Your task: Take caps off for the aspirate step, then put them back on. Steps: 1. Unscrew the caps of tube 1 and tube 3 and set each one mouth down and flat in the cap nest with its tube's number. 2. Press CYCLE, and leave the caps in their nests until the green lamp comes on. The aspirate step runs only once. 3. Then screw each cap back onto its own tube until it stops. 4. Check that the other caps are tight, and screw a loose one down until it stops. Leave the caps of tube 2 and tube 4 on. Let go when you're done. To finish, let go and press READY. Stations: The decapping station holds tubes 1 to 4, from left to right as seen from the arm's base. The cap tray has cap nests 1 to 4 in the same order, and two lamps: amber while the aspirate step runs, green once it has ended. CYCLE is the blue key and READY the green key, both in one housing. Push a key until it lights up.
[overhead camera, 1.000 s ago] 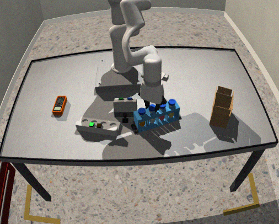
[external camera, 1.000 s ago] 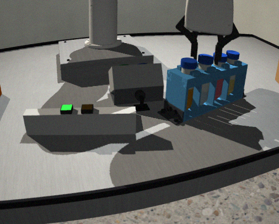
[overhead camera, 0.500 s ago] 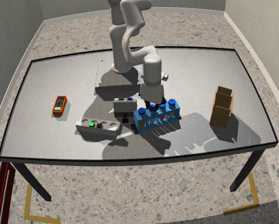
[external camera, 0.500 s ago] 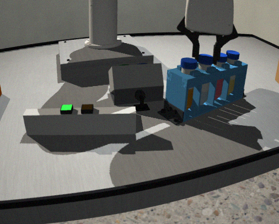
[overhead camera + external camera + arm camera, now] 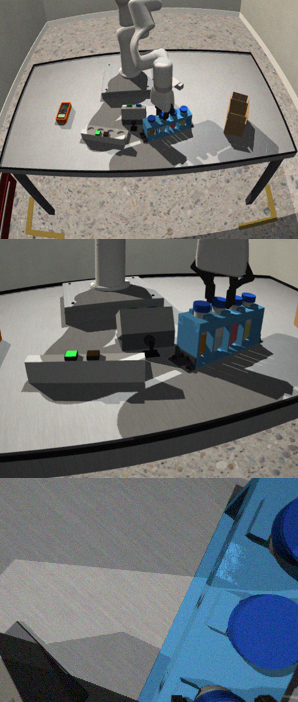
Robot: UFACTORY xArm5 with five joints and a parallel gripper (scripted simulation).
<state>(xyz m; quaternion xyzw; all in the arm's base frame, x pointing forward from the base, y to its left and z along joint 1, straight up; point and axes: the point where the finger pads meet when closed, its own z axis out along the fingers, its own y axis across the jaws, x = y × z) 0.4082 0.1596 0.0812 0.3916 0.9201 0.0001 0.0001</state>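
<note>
My hand is 50 mm to the right of the blue cap, 20 mm past it and 20 mm above it. The rest, counted from my hand: blue key (120 mm behind, 110 mm to the right, 60 mm below); green key (150 mm to the right, 120 mm behind, 60 mm below); grey key housing (130 mm to the right, 100 mm behind, 80 mm below).
</note>
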